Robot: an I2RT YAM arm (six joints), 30 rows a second.
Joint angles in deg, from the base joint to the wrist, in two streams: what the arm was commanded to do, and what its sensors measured. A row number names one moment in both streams.
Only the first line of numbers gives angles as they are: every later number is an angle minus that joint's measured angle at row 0.
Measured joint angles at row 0: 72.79 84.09 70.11 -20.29 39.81 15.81
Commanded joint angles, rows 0 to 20: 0.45 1.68 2.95 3.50 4.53 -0.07; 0.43 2.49 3.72 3.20 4.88 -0.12; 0.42 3.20 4.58 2.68 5.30 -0.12; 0.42 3.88 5.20 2.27 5.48 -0.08; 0.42 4.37 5.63 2.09 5.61 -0.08; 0.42 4.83 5.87 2.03 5.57 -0.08; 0.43 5.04 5.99 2.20 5.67 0.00; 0.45 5.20 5.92 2.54 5.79 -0.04; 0.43 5.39 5.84 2.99 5.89 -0.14; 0.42 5.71 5.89 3.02 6.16 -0.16; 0.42 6.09 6.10 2.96 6.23 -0.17; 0.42 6.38 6.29 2.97 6.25 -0.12; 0.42 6.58 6.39 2.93 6.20 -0.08; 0.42 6.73 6.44 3.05 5.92 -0.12; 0.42 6.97 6.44 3.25 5.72 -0.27; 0.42 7.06 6.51 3.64 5.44 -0.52; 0.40 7.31 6.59 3.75 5.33 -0.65; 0.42 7.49 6.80 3.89 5.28 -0.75; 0.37 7.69 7.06 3.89 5.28 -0.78; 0.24 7.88 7.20 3.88 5.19 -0.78; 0.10 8.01 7.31 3.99 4.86 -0.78
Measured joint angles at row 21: 0.00 6.91 4.85 1.37 3.70 -0.48
